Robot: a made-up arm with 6 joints. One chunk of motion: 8 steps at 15 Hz.
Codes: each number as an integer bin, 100 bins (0 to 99) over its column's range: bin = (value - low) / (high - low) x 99, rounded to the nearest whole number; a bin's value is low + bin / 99 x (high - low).
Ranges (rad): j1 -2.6..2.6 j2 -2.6..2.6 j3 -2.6..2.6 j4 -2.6..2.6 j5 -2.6..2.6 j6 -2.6..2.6
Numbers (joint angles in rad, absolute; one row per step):
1: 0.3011 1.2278 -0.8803 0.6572 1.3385 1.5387
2: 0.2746 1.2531 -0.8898 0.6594 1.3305 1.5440
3: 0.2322 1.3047 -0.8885 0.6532 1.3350 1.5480
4: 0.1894 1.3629 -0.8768 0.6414 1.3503 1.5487
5: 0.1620 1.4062 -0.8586 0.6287 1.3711 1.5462
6: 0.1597 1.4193 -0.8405 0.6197 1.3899 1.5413
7: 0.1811 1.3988 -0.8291 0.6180 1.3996 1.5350
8: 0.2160 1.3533 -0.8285 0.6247 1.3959 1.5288
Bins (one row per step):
1: 55 73 33 62 75 79
2: 55 73 33 62 75 79
3: 54 74 33 62 75 79
4: 53 75 33 62 75 79
5: 53 76 33 61 76 79
6: 53 77 33 61 76 79
7: 53 76 34 61 76 79
8: 54 75 34 61 76 79

